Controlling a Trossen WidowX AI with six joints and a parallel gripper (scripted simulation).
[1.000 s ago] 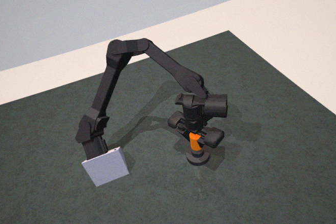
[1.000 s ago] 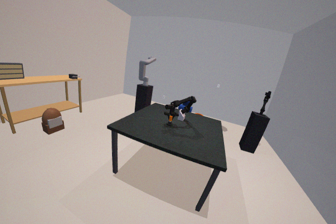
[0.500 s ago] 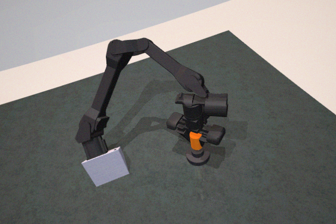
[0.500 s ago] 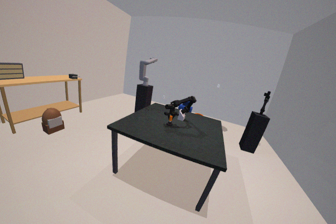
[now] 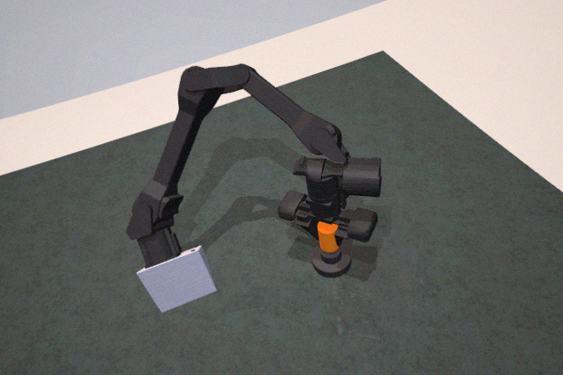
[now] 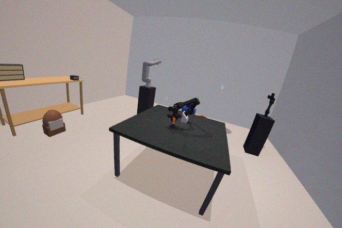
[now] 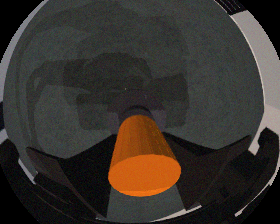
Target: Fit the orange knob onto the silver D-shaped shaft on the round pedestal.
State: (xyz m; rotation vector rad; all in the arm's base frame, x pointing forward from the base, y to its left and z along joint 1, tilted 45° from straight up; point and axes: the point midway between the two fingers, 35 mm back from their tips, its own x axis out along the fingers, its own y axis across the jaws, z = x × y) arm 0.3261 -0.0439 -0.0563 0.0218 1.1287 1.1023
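Right now the orange knob is 3 cm above my gripper tip. Also, from my gripper tip: dark round pedestal (4 cm below).
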